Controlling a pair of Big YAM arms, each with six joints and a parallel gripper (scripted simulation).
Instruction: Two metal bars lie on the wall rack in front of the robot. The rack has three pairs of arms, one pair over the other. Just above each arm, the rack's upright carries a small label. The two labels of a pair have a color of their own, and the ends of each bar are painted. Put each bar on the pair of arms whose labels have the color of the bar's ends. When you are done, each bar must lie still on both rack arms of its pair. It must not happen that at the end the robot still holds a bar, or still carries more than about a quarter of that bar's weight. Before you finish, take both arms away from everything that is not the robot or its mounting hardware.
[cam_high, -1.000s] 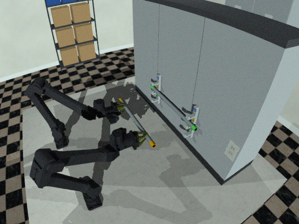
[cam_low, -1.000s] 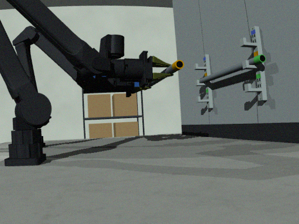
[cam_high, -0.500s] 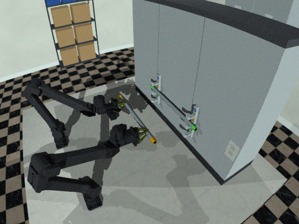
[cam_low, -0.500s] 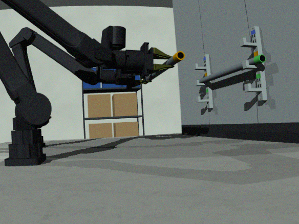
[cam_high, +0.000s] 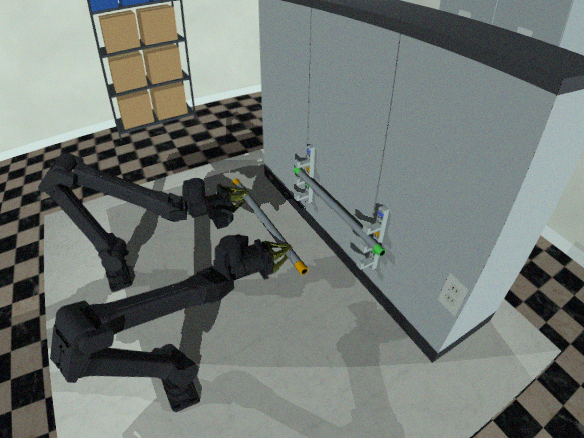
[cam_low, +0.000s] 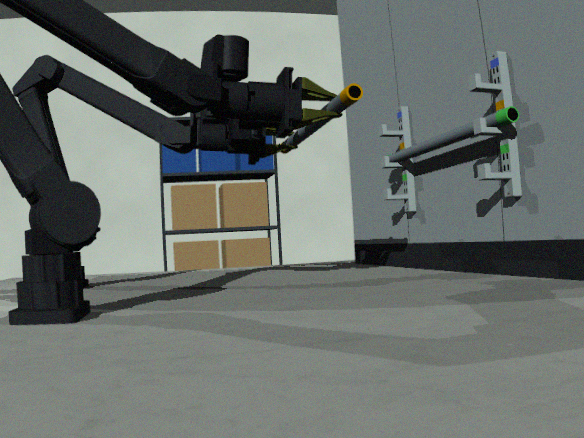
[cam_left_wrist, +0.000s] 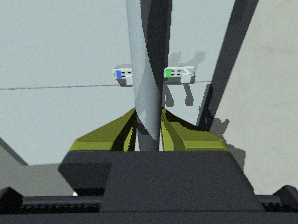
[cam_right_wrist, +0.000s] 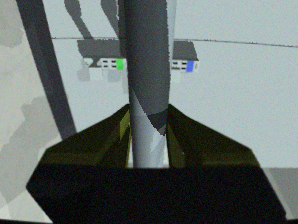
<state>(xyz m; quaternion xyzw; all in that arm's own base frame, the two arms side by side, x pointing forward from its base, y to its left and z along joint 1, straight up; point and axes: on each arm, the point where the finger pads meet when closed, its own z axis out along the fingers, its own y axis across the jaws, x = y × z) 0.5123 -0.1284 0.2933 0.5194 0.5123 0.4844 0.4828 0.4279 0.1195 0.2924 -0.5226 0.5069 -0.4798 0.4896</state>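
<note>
My right hand is 150 mm to the right of the orange-ended bar and 20 mm short of it. Round my right hand: green-ended bar: 270 mm ahead, 100 mm to the left, 30 mm below; grey cabinet wall: 470 mm ahead, 160 mm above, 120 mm to the left; wall outlet: 410 mm to the right, 230 mm ahead, 10 mm above.
</note>
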